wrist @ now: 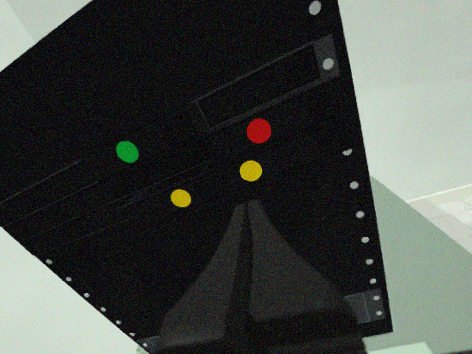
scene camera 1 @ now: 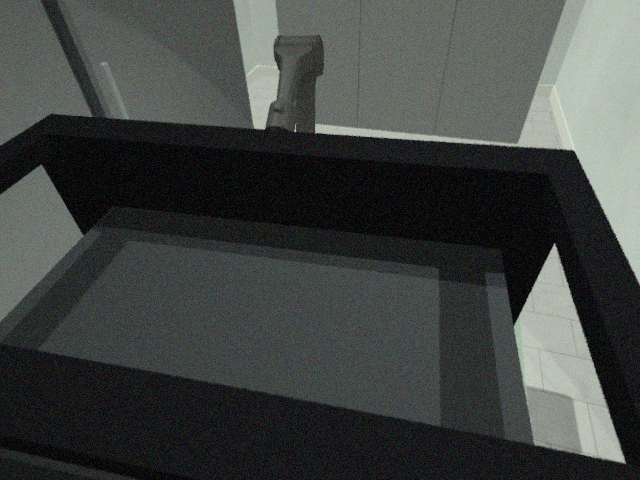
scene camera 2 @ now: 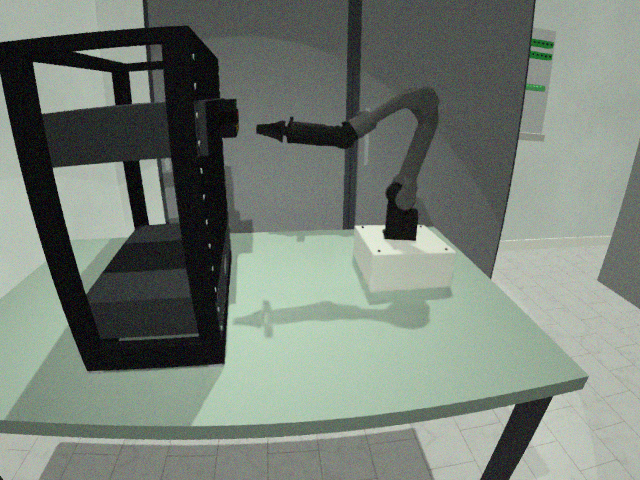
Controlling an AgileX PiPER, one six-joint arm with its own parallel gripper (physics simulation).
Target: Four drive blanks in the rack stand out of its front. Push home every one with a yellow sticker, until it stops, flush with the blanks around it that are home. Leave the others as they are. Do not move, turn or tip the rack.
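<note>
The black rack stands upright on the table. In the wrist view its dark front carries a green sticker, a red sticker, a yellow sticker below the red one, and another yellow sticker lower left. In scene camera 2, dark blanks stand out of the upper front, with slivers of red and yellow on their end. How far the green and lower-left yellow blanks stand out is too dark to tell. My gripper is shut and empty, pointing at the front, a short gap away from the protruding blanks.
The green table carries the rack on the left and the arm's white base box at the right. The arm arches from the base toward the rack. Grey cabinets stand behind.
</note>
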